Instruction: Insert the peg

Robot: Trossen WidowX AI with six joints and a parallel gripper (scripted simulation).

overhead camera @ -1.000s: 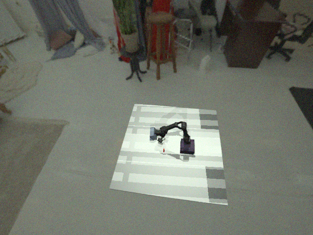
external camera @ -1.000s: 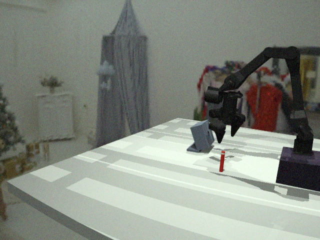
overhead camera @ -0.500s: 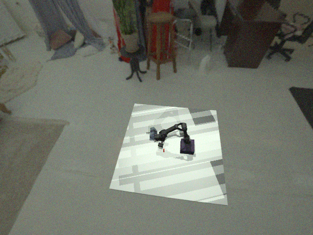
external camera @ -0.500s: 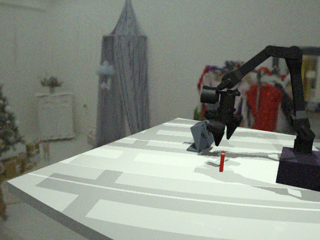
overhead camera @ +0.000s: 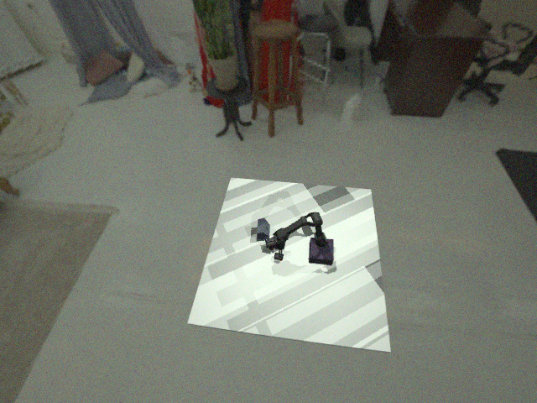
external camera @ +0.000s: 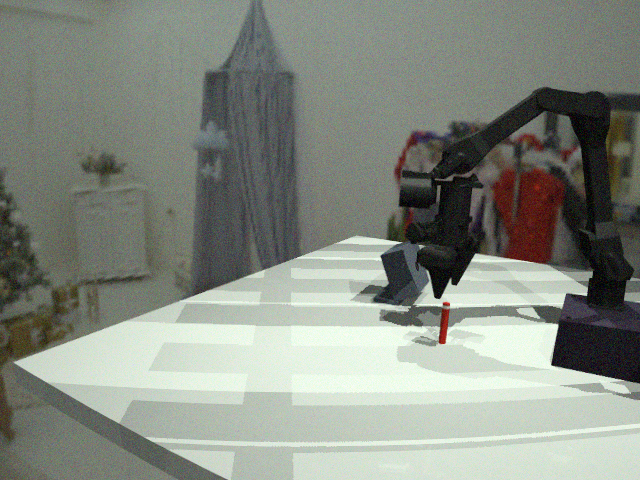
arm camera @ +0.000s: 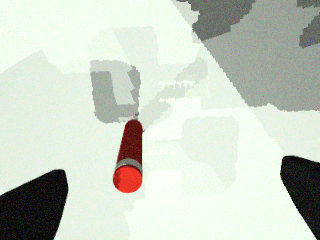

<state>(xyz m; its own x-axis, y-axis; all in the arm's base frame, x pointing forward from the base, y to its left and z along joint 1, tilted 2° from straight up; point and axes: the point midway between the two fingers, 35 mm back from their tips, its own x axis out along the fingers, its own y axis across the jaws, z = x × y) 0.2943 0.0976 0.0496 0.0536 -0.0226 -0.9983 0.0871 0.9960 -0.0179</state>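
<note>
My gripper tip is 40 mm above the red peg, 20 mm to the right of it and 10 mm past it. Also, from my gripper tip: sloped panel (190 mm to the right, 150 mm ahead, 20 mm below).
</note>
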